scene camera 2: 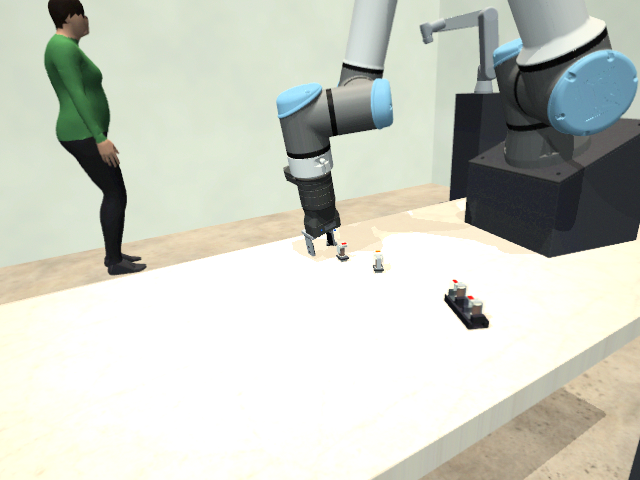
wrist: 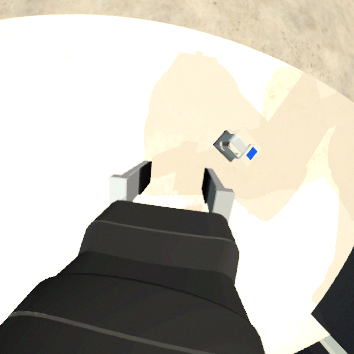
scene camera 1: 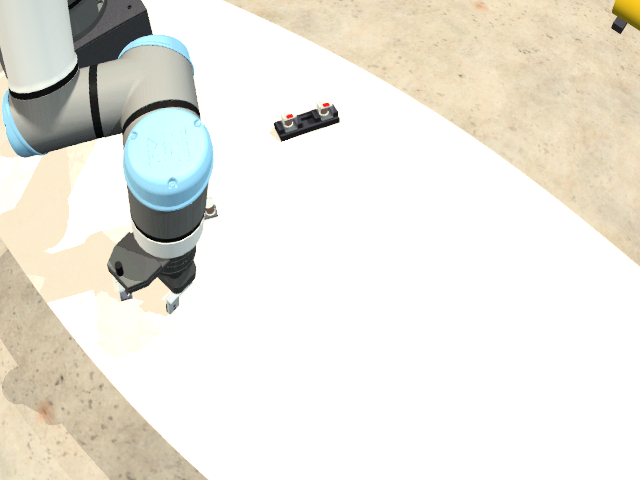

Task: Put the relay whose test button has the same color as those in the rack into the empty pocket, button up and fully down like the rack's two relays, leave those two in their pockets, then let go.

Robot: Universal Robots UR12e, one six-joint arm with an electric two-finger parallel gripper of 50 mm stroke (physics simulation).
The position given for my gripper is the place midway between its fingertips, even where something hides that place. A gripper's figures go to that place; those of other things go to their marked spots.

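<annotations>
There's a blue-button relay [wrist: 236, 145] that's 15 cm from the lens, and my gripper [wrist: 176, 174] is 16 cm from the lens.
</annotations>
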